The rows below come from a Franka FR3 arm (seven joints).
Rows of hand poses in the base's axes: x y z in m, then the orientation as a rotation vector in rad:
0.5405, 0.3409, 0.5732, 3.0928, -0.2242, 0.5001
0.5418, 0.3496, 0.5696, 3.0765, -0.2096, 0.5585
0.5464, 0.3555, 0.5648, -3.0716, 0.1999, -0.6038
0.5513, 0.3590, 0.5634, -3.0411, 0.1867, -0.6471
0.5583, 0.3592, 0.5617, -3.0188, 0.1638, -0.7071
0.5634, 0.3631, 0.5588, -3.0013, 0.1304, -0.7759
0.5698, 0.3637, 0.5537, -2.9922, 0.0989, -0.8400
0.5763, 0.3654, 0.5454, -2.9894, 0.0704, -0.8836
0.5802, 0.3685, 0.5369, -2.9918, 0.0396, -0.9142
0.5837, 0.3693, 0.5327, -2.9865, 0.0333, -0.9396
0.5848, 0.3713, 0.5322, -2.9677, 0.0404, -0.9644
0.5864, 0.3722, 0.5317, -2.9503, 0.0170, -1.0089
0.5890, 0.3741, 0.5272, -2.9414, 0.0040, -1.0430
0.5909, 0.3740, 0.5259, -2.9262, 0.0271, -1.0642
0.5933, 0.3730, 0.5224, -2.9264, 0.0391, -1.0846
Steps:
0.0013, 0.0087, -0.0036, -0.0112, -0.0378, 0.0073
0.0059, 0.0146, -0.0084, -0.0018, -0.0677, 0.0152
0.0108, 0.0181, -0.0098, 0.0164, -0.1002, 0.0257
0.0178, 0.0183, -0.0115, 0.0211, -0.1416, 0.0409
0.0229, 0.0222, -0.0144, 0.0166, -0.1875, 0.0618
0.0293, 0.0228, -0.0195, 0.0038, -0.2284, 0.0802
0.0358, 0.0245, -0.0278, -0.0095, -0.2552, 0.0966
0.0397, 0.0276, -0.0363, -0.0244, -0.2729, 0.1143
0.0432, 0.0284, -0.0405, -0.0286, -0.2892, 0.1176
0.0443, 0.0304, -0.0410, -0.0190, -0.3086, 0.1143
0.0459, 0.0313, -0.0415, -0.0208, -0.3394, 0.1290
0.0485, 0.0332, -0.0460, -0.0265, -0.3618, 0.1364
0.0504, 0.0331, -0.0473, -0.0182, -0.3782, 0.1224
0.0528, 0.0321, -0.0508, -0.0251, -0.3899, 0.1134

